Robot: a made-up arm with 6 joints. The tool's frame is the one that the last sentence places. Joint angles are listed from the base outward.
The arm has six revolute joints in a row. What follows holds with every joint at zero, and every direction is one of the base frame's.
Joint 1 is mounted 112.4 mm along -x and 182.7 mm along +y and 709.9 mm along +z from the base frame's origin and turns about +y.
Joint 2 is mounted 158.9 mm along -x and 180.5 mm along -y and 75.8 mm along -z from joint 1 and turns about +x.
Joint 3 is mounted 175.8 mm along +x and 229.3 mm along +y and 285.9 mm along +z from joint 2 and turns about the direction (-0.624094, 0.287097, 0.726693).
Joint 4 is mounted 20.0 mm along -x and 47.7 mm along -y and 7.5 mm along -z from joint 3 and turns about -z.
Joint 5 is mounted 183.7 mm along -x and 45.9 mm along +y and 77.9 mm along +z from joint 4 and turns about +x.
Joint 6 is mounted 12.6 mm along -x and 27.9 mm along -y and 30.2 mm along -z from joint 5 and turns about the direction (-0.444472, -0.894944, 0.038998).
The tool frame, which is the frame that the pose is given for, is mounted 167.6 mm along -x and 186.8 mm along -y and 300.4 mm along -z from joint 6; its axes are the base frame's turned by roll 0.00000, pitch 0.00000 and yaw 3.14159 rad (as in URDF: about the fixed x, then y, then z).
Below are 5 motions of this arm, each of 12 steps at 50 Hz.
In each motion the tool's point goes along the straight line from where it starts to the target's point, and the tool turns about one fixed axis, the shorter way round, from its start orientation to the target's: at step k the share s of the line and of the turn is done. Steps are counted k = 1, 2, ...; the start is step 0. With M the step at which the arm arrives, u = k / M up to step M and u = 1 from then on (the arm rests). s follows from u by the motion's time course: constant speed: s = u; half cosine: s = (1 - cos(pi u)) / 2; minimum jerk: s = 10 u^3 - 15 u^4 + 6 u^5.
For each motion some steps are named. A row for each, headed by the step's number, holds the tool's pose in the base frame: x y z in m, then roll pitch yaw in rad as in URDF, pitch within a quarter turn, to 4 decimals.
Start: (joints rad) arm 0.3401 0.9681 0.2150 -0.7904 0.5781 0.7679
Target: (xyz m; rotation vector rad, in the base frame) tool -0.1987 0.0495 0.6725 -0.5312 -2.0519 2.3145
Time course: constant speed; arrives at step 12
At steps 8, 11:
8: -0.1988 0.0354 0.6556 -1.4573 0.3369 2.9540
11: -0.1987 0.0460 0.6683 -1.4748 0.2719 2.9197

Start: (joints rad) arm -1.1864 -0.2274 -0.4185 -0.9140 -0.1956 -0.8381
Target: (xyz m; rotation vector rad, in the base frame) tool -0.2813 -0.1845 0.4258 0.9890 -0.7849 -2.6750
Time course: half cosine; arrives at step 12
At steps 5, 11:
5: -0.2646 -0.1646 0.3823 0.5480 0.5052 -2.6862
11: -0.2808 -0.1840 0.4246 0.6949 0.5816 -2.7198

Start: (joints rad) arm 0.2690 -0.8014 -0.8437 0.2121 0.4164 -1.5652
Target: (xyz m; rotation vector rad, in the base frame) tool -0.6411 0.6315 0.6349 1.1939 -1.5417 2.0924
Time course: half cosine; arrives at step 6
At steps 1, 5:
1: -0.6396 0.6288 0.5854 -1.3348 -0.8053 -2.8502
5: -0.6410 0.6313 0.6313 -1.4290 -0.8430 -2.7803

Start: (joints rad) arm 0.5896 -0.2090 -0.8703 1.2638 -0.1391 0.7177
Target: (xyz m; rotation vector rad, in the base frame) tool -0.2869 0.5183 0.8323 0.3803 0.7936 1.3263
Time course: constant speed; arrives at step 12
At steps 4, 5, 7, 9, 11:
4: -0.2984 0.5424 0.7831 0.7703 0.3554 1.5491
5: -0.2970 0.5394 0.7893 0.7699 0.3485 1.5469
7: -0.2941 0.5333 0.8016 0.7689 0.3345 1.5425
9: -0.2912 0.5273 0.8139 0.7681 0.3206 1.5381
11: -0.2883 0.5213 0.8262 0.7673 0.3067 1.5338

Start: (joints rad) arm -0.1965 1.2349 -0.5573 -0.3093 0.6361 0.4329
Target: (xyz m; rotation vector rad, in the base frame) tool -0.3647 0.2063 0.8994 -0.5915 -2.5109 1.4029
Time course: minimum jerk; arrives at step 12
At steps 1, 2, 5, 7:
1: -0.3265 0.2184 0.8959 -2.0436 -0.0625 2.5812
2: -0.3276 0.2180 0.8960 -2.0462 -0.0603 2.5845
5: -0.3396 0.2142 0.8971 -2.0729 -0.0365 2.6186
7: -0.3514 0.2105 0.8982 -2.0985 -0.0122 2.6515

